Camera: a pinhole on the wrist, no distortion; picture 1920 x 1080 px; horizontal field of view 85.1 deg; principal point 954.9 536.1 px. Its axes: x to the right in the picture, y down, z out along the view. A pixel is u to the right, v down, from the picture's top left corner.
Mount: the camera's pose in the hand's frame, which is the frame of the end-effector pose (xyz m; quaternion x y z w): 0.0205 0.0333 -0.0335 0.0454 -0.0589 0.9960 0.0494
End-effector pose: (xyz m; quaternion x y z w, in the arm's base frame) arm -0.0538 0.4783 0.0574 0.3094 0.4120 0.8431 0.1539
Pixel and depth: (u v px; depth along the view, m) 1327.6 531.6 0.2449
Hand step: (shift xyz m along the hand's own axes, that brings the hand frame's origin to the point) -0.0452 0.0126 0.2172
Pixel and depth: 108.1 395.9 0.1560
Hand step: 0.1610 0.0232 0.1110
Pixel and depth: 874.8 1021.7 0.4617
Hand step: 0.0724 -0.2381 0.3955
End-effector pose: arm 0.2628 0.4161 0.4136 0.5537 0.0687 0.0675 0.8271
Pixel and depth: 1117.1 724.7 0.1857
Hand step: 0.0042 -0.0197 0.1491
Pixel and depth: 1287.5 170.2 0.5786
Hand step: -0.0919 0.1800 0.5793
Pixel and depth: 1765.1 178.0 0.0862
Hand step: -0.0353 0.0582 0.0615
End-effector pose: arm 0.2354 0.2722 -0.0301 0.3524 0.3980 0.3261 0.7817
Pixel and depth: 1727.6 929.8 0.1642
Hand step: -0.0922 -0.0365 0.1336
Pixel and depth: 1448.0 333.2 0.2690
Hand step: -0.0770 0.0639 0.2506
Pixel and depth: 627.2 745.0 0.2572
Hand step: 0.1168 -0.0563 0.2073
